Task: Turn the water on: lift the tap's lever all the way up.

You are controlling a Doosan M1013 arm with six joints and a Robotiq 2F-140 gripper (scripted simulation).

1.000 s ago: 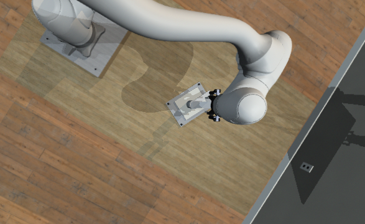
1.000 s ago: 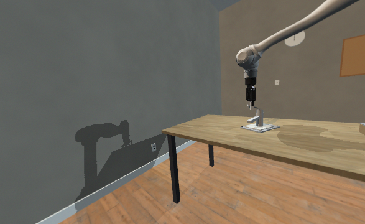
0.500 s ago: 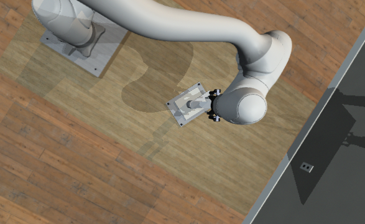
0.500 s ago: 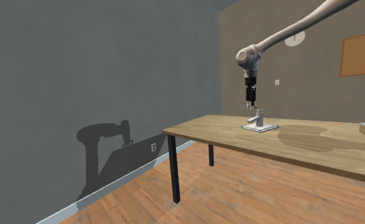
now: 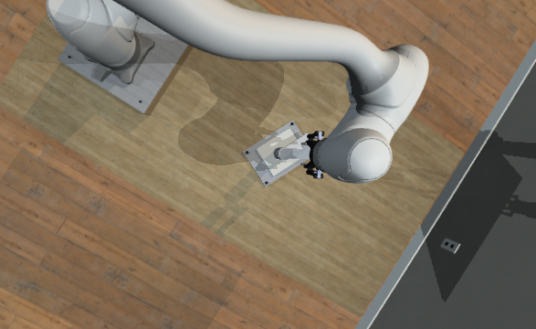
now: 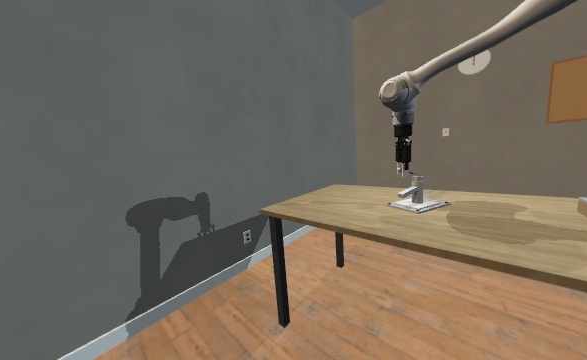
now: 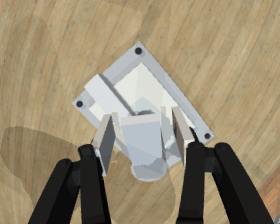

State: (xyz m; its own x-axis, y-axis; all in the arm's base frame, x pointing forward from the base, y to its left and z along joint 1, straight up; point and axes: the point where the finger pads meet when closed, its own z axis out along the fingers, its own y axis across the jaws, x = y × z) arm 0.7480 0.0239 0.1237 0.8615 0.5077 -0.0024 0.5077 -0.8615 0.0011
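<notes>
Now: the lever 20 mm behind my hand, 10 mm to the right of it and 10 mm below it. The rest, counted from my hand: plate 60 mm behind, 40 mm to the right, 180 mm below; metal tap 40 mm behind, 20 mm to the right, 70 mm below.
</notes>
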